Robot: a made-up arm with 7 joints.
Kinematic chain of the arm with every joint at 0, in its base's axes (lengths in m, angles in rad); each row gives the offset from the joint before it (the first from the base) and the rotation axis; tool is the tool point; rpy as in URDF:
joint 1: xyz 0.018 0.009 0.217 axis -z
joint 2: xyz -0.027 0 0.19 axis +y
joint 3: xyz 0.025 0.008 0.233 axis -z
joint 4: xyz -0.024 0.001 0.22 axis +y
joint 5: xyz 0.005 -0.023 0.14 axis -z
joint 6: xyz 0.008 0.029 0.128 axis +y
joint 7: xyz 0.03 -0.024 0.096 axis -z
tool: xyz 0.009 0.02 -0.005 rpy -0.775 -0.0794 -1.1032
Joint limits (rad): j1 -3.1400..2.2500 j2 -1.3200..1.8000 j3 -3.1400..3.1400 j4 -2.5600..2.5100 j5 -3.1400..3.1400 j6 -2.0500..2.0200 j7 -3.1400..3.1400
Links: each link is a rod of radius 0.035 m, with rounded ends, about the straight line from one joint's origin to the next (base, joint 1, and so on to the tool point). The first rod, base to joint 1, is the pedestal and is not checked.
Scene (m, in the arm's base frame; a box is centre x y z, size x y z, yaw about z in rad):
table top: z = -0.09
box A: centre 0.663 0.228 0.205 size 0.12 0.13 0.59 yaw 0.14
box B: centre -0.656 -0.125 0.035 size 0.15 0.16 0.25 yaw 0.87
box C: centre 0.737 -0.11 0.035 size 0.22 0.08 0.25 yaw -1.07
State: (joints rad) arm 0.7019 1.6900 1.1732 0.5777 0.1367 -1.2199 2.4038
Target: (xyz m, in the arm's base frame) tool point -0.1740 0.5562 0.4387
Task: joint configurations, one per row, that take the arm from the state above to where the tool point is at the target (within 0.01 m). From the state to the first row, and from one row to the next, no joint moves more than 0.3 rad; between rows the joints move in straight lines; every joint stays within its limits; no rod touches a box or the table.
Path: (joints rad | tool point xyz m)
1: 0.5439 1.7267 1.0986 0.7951 0.2017 -1.1587 2.3952 | 0.5182 -0.4821 0.2114
2: 0.3858 1.7633 1.0241 1.0125 0.2667 -1.0976 2.3865 | 0.5100 -0.4145 0.1496
3: 0.2278 1.8000 0.9495 1.2299 0.3317 -1.0364 2.3779 | 0.4826 -0.3415 0.0966
4: -0.0174 1.8000 0.7411 1.2796 0.2796 -1.1600 2.4083 | 0.5339 -0.1803 0.0551
5: -0.2625 1.8000 0.5326 1.3293 0.2274 -1.2835 2.4387 | 0.5359 -0.0100 0.0241
6: -0.5077 1.8000 0.3241 1.3790 0.1753 -1.4071 2.4692 | 0.4871 0.1524 0.0044
7: -0.7528 1.8000 0.1156 1.4288 0.1231 -1.5306 2.4996 | 0.3930 0.2904 -0.0040
8: -0.9980 1.8000 -0.0929 1.4785 0.0710 -1.6541 2.5300 | 0.2641 0.3906 -0.0015
9: -1.2741 1.5245 -0.0995 1.5138 0.2376 -1.5865 2.4976 | 0.1587 0.5268 0.1350
10: -1.5502 1.2489 -0.1062 1.5492 0.4042 -1.5190 2.4652 | -0.0030 0.5875 0.2858
11: -1.8263 0.9734 -0.1128 1.5845 0.5708 -1.4514 2.4327 | -0.1740 0.5562 0.4387

